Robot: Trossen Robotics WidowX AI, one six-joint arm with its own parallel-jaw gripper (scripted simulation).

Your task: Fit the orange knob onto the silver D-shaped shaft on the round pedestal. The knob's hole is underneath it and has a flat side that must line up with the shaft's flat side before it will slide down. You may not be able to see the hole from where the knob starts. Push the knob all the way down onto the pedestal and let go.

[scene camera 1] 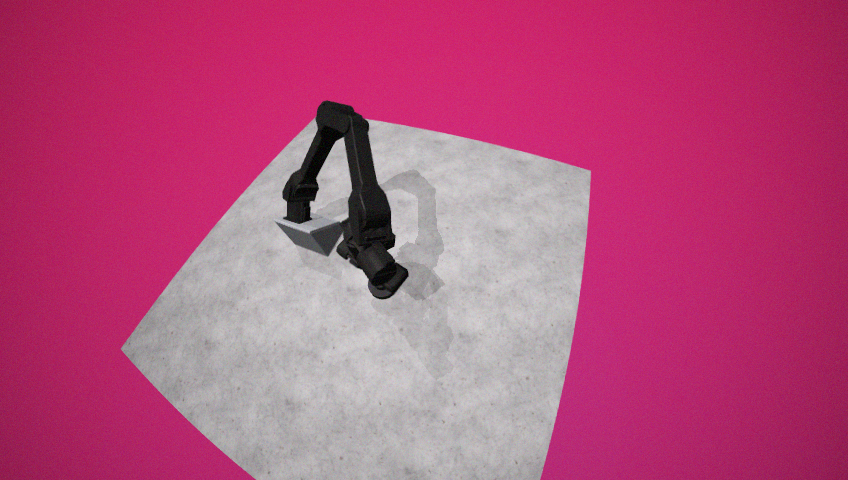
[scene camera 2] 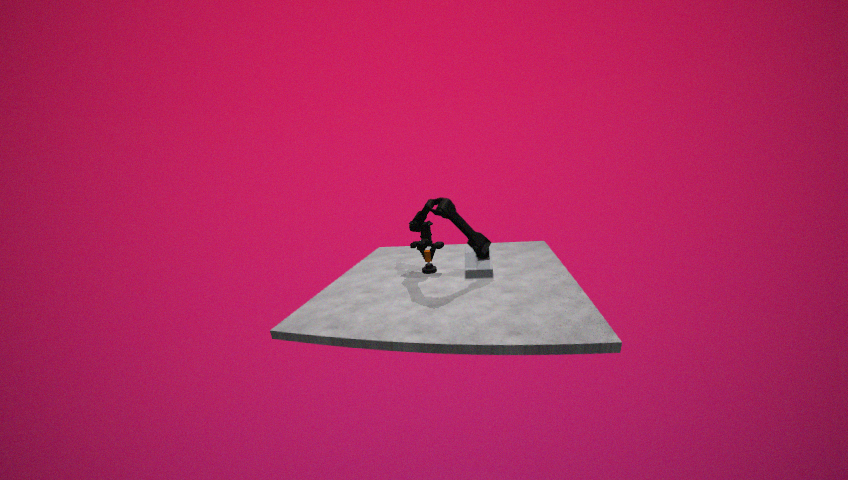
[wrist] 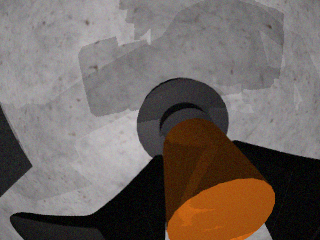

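Observation:
Through scene camera 1 I can see my gripper (scene camera 1: 378, 275), and it holds an orange knob (wrist: 208, 181). My gripper appears in the wrist view (wrist: 197, 155) too. A round dark pedestal (wrist: 171, 102) is part of the scene as well.

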